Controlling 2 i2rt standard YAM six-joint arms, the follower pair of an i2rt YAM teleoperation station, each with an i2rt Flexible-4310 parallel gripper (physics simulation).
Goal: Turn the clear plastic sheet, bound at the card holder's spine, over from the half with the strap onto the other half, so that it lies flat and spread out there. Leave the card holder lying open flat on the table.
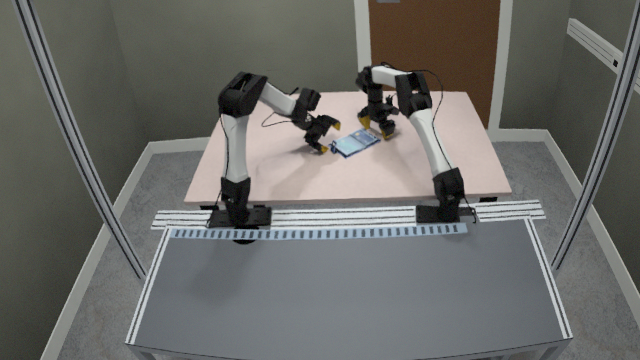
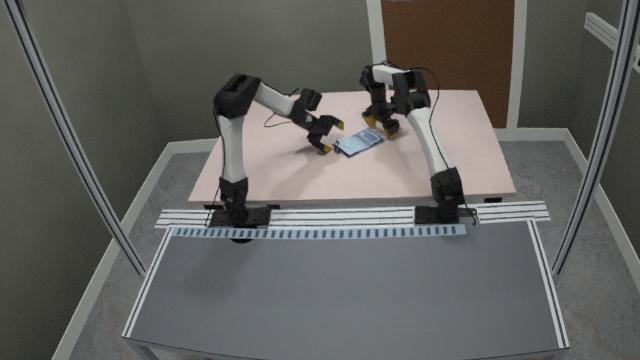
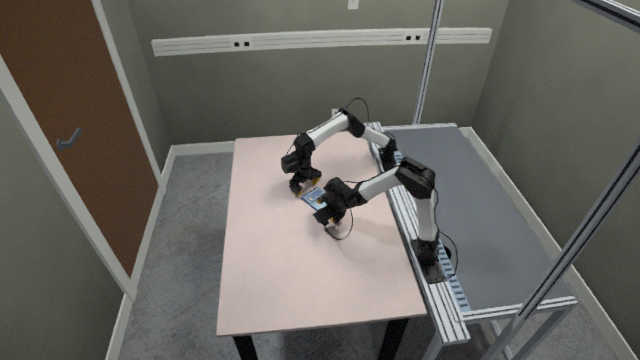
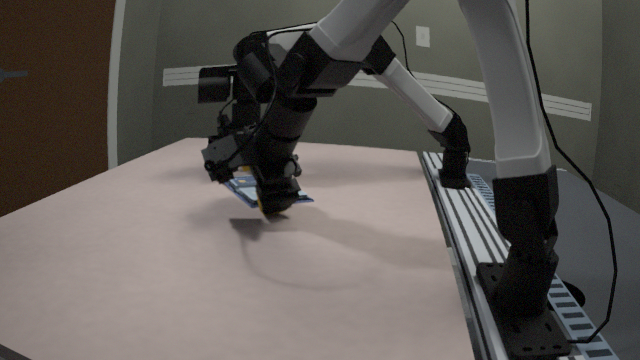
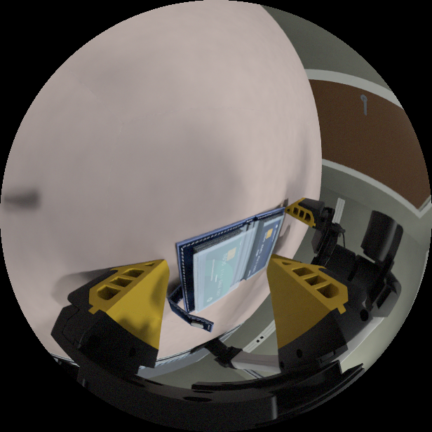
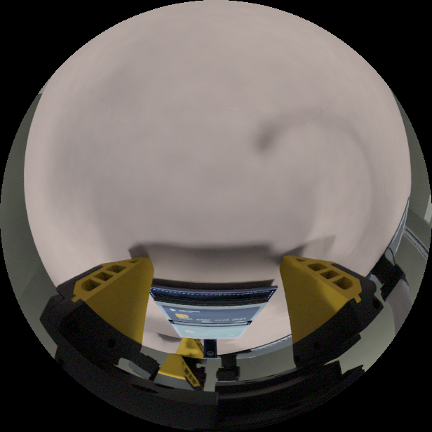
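The navy card holder (image 1: pixel 355 143) (image 2: pixel 358 143) (image 3: pixel 314 196) (image 4: pixel 245 190) lies open on the table. Its strap (image 5: pixel 192 320) (image 6: pixel 210 348) sticks out beyond the half with the green card. The clear plastic sheet (image 5: pixel 215 275) (image 6: pixel 210 330) appears to lie over that half. The other half carries a dark blue card (image 5: pixel 265 245) (image 6: pixel 210 315). My left gripper (image 1: pixel 331 137) (image 2: pixel 334 137) (image 5: pixel 217 267) is open and empty at the strap end. My right gripper (image 1: pixel 376 129) (image 2: pixel 380 128) (image 6: pixel 216 266) is open, its fingers spread to either side of the dark blue card's end.
The pink table (image 1: pixel 280 175) (image 3: pixel 280 280) bears the holder. Both grippers are low and close together, with the holder between them. The left arm's cable (image 3: pixel 350 230) loops beside its wrist. The aluminium rail (image 1: pixel 345 217) with the arm bases runs along the table's near edge.
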